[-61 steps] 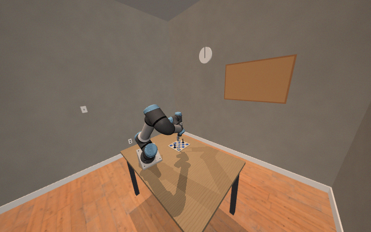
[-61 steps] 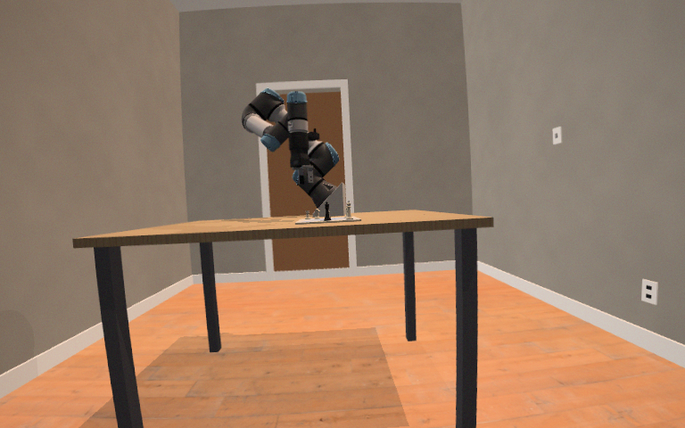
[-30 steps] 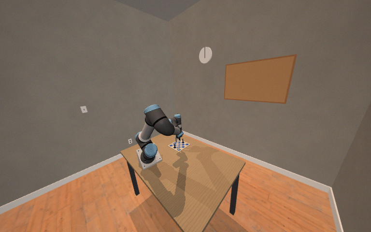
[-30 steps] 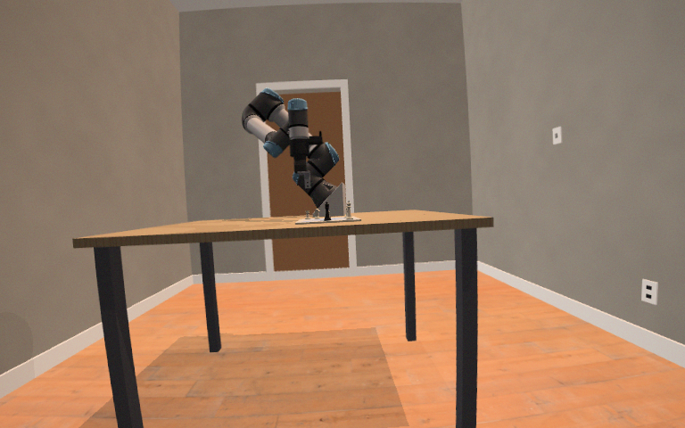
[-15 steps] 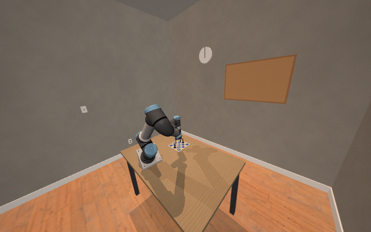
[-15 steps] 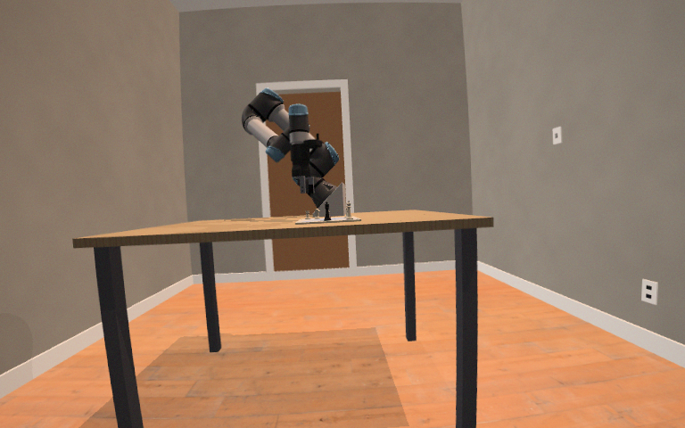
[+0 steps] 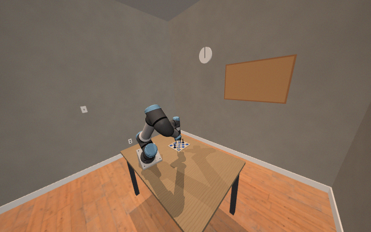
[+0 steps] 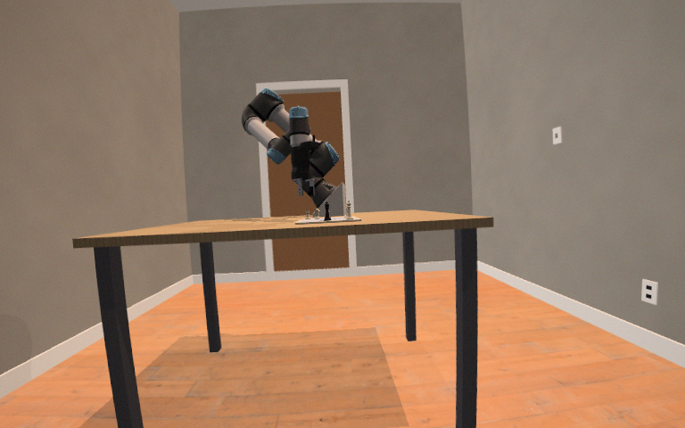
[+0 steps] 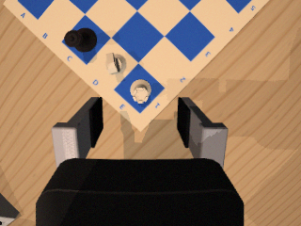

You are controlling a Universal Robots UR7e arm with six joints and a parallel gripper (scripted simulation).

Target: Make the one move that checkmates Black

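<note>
Now: the white chess piece 10 cm below my hand. Round my hand: chessboard (6 cm ahead, 9 cm to the left, 11 cm below); then white pawn (6 cm ahead, 9 cm to the left, 10 cm below); then black chess piece (13 cm ahead, 10 cm to the left, 8 cm below).
</note>
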